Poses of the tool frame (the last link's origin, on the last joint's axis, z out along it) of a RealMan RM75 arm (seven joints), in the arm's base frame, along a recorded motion.
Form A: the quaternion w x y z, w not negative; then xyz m.
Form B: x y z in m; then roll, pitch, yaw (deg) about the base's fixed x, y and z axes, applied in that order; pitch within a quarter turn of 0, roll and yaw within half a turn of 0. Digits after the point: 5 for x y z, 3 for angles.
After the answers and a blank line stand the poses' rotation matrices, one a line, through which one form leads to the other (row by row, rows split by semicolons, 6 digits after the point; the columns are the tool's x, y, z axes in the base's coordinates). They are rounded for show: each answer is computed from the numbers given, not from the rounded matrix.
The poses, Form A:
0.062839, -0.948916, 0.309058, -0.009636, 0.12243, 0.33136, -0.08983
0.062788, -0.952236, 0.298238, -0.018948, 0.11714, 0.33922, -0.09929
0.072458, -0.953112, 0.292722, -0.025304, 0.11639, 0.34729, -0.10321
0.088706, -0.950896, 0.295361, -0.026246, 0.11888, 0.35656, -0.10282
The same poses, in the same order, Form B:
0.12243, 0.33136, -0.08983, -172.805, 1.178, -36.006
0.11714, 0.33922, -0.09929, -172.480, 0.078, -34.776
0.11639, 0.34729, -0.10321, -171.203, -0.333, -34.171
0.11888, 0.35656, -0.10282, -169.385, 0.142, -34.498

0.808781 -0.585329 0.057129; -0.587751 -0.801069 0.113302; -0.020554 -0.125214 -0.991917
0.821390 -0.565606 0.073537; -0.570365 -0.814224 0.108276; -0.001366 -0.130880 -0.991397
0.827347 -0.554327 0.090655; -0.561661 -0.818127 0.123307; 0.005815 -0.152935 -0.988219
0.824146 -0.557059 0.102315; -0.566372 -0.809786 0.153196; -0.002486 -0.184205 -0.982885

